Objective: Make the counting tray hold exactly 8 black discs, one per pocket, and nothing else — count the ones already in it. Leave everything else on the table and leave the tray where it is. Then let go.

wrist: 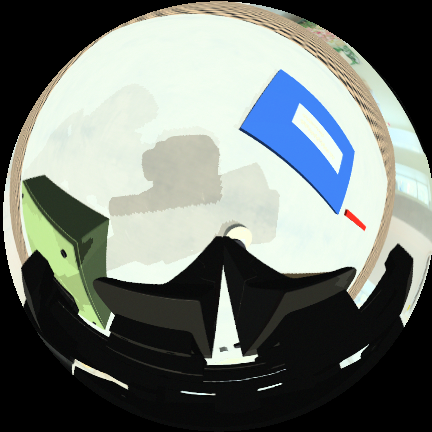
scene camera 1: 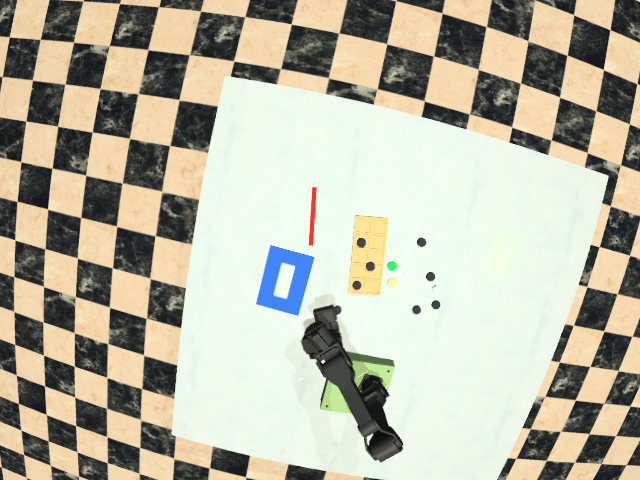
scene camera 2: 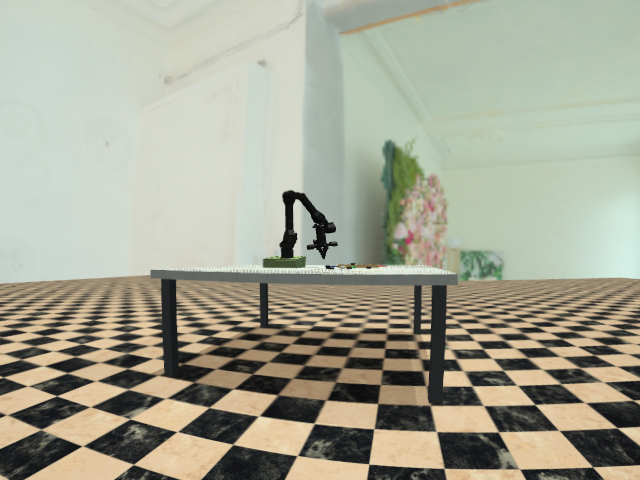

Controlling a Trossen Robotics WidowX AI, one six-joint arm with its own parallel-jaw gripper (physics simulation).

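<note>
The wooden counting tray (scene camera 1: 378,241) has two columns of pockets. Three black discs (scene camera 1: 361,242) (scene camera 1: 370,266) (scene camera 1: 356,285) sit in it. Several loose black discs (scene camera 1: 421,241) (scene camera 1: 430,276) (scene camera 1: 435,304) (scene camera 1: 416,309) lie to its right. Another black disc (scene camera 1: 337,310) lies beside my gripper in the overhead view, below and left of the tray. My gripper (scene camera 2: 324,256) (wrist: 221,241) is shut and empty, pointing down above the table. In the wrist view a whitish disc (wrist: 239,233) shows just beyond the fingertips, with a dark edge beside it; the fingers hide what lies behind them.
A green disc (scene camera 1: 391,266) and a yellow disc (scene camera 1: 391,282) lie at the tray's right side. A blue rectangular frame (scene camera 1: 265,283) (wrist: 270,110) and a red stick (scene camera 1: 312,217) (wrist: 355,220) lie left of it. A pale yellow patch (scene camera 1: 502,252) is far right. The arm stands on a green base (scene camera 1: 379,369) (wrist: 52,240).
</note>
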